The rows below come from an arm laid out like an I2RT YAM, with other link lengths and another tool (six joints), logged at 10 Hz.
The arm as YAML. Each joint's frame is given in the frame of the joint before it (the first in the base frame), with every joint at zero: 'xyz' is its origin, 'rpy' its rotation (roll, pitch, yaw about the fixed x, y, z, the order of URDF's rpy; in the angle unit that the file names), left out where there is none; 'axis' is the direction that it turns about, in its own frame. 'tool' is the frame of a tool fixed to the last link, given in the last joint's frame.
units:
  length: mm
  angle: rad
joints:
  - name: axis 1
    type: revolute
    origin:
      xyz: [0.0, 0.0, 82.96]
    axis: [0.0, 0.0, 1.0]
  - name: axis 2
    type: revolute
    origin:
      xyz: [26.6, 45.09, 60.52]
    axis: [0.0, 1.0, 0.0]
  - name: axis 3
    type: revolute
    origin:
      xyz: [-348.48, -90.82, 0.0]
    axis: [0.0, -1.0, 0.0]
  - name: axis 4
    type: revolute
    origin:
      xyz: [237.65, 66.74, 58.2]
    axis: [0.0, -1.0, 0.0]
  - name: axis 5
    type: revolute
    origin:
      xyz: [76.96, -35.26, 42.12]
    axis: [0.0, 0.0, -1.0]
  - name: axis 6
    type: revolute
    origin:
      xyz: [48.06, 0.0, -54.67]
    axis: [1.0, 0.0, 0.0]
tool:
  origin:
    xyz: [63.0, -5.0, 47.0]
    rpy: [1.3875, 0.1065, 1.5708]
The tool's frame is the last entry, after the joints.
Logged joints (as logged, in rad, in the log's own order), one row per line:
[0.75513, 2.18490, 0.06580, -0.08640, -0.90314, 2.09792]
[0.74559, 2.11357, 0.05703, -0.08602, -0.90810, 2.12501]
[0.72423, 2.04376, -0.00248, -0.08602, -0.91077, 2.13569]
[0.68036, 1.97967, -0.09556, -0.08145, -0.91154, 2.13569]
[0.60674, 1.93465, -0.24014, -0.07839, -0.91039, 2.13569]
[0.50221, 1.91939, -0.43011, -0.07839, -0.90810, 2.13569]
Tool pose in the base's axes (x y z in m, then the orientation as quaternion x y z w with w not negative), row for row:
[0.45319, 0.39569, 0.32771, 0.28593, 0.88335, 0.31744, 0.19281]
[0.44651, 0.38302, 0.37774, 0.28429, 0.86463, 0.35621, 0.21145]
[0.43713, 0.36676, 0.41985, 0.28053, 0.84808, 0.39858, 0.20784]
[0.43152, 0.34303, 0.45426, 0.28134, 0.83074, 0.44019, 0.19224]
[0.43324, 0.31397, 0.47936, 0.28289, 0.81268, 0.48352, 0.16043]
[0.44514, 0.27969, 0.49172, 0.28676, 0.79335, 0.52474, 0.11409]
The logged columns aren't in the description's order. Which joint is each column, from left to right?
Columns, left to right: axis 1, axis 2, axis 5, axis 6, axis 4, axis 3.
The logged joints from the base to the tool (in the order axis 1, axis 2, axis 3, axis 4, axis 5, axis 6), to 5 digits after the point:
[0.75513, 2.18490, 2.09792, -0.90314, 0.06580, -0.08640]
[0.74559, 2.11357, 2.12501, -0.90810, 0.05703, -0.08602]
[0.72423, 2.04376, 2.13569, -0.91077, -0.00248, -0.08602]
[0.68036, 1.97967, 2.13569, -0.91154, -0.09556, -0.08145]
[0.60674, 1.93465, 2.13569, -0.91039, -0.24014, -0.07839]
[0.50221, 1.91939, 2.13569, -0.90810, -0.43011, -0.07839]

